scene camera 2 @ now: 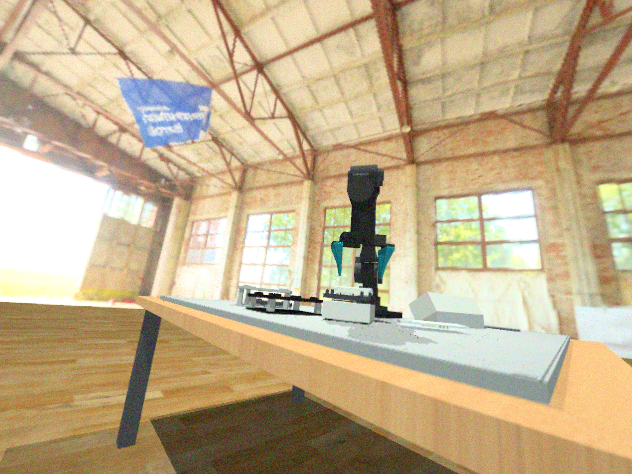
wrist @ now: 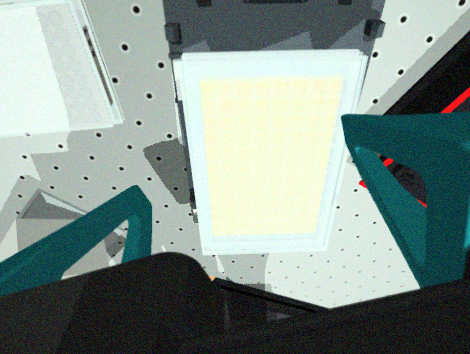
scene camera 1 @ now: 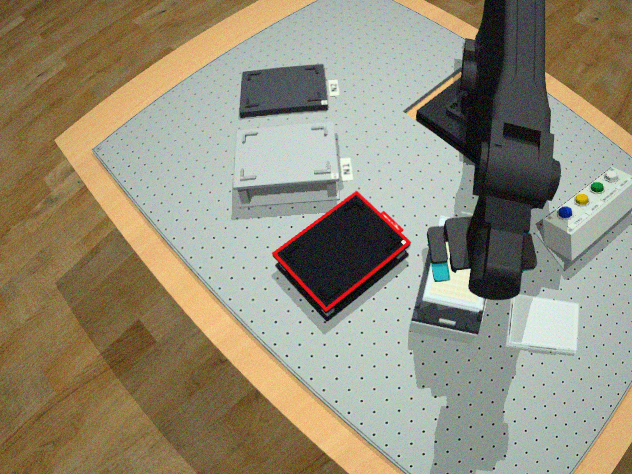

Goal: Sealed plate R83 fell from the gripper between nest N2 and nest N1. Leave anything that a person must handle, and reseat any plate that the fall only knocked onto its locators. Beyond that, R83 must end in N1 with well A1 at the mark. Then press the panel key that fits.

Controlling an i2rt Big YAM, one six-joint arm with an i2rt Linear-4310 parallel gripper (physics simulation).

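Seen in the pictures: gripper, between the fingertips: (scene camera 2: 360, 277) (wrist: 237, 164); arm's base, origin of its link: (scene camera 1: 481, 118).
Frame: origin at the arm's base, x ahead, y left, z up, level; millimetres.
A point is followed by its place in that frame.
Note:
A plate with pale yellow wells (scene camera 1: 454, 289) {y 156, x 349, z 52 mm} (wrist: 270, 155) {y 144, x 321, z 54 mm} lies on a dark-topped holder (scene camera 1: 469, 325) {y 205, x 374, z 43 mm} (wrist: 275, 25) {y 169, x 376, z 34 mm}; part of the holder's top shows beyond one plate end. Whether it is level is unclear. A whitish clear plate (scene camera 1: 553, 323) {y 318, x 264, z -7 mm} (wrist: 30, 75) {y 290, x 280, z -7 mm} lies flat on the mat beside it. No R83 label or A1 mark is readable. Nest N1 (scene camera 1: 285, 153) {y -188, x 321, z 38 mm}, light grey and raised, and nest N2 (scene camera 1: 283, 89) {y -329, x 187, z -4 mm}, dark and low, hold no plate. My gripper (scene camera 1: 484, 267) {y 167, x 325, z 78 mm} (scene camera 2: 360, 278) {y 167, x 325, z 78 mm} (wrist: 237, 164) {y 167, x 325, z 78 mm} is open and empty above the yellow-welled plate. The key panel (scene camera 1: 566, 242) {y 263, x 155, z 38 mm} has blue, yellow, green and white keys.
A black nest with a red rim (scene camera 1: 299, 281) {y -28, x 464, z 19 mm} (wrist: 455, 102) {y 43, x 382, z 19 mm} stands turned at an angle between N1 and the dark-topped holder. The perforated grey mat (scene camera 1: 178, 153) {y -385, x 411, z -21 mm} lies on a wood-edged table (scene camera 1: 224, 352) {y -53, x 609, z -34 mm} (scene camera 2: 357, 380) {y 371, x 642, z -40 mm}. The arm hides part of the area near the panel.

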